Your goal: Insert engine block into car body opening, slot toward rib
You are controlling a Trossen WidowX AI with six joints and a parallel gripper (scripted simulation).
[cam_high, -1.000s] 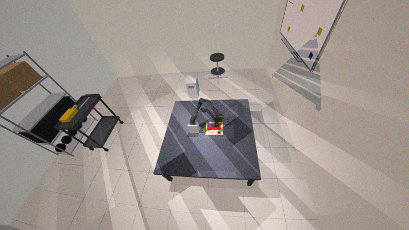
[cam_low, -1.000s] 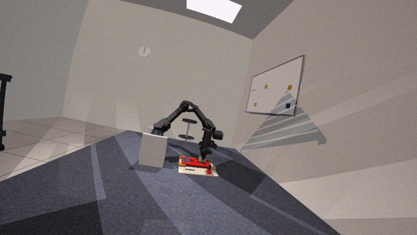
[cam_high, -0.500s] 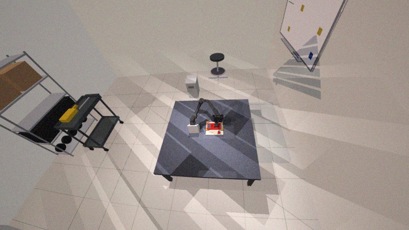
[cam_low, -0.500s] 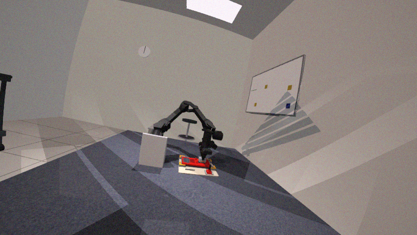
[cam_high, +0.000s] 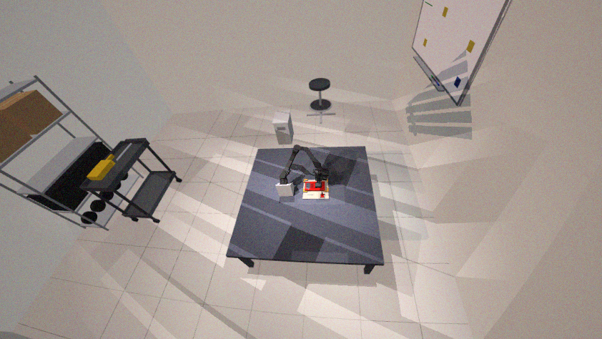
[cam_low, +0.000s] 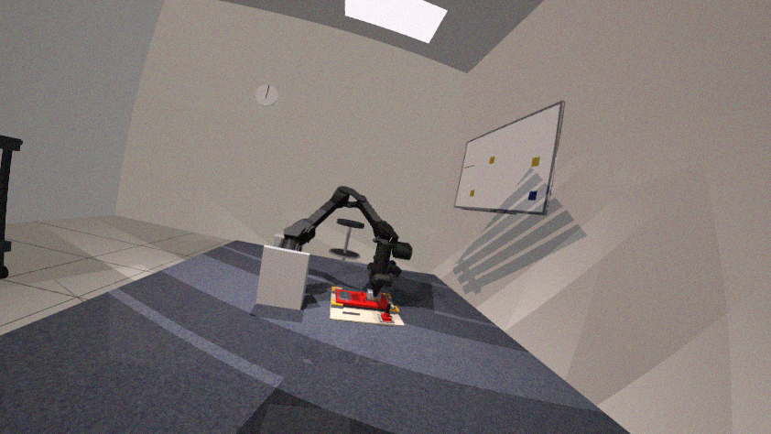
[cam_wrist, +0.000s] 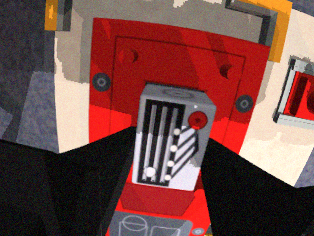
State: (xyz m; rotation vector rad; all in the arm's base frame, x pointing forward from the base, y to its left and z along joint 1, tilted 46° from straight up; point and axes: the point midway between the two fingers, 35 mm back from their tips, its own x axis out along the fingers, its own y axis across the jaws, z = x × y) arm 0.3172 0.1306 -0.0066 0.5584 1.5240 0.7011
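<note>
Now: gripper tip 3 cm past the cream base plate, 1 cm to the left of it and 3 cm above it. From my gripper tip the other things lie so: grey engine block: 1 cm below.
</note>
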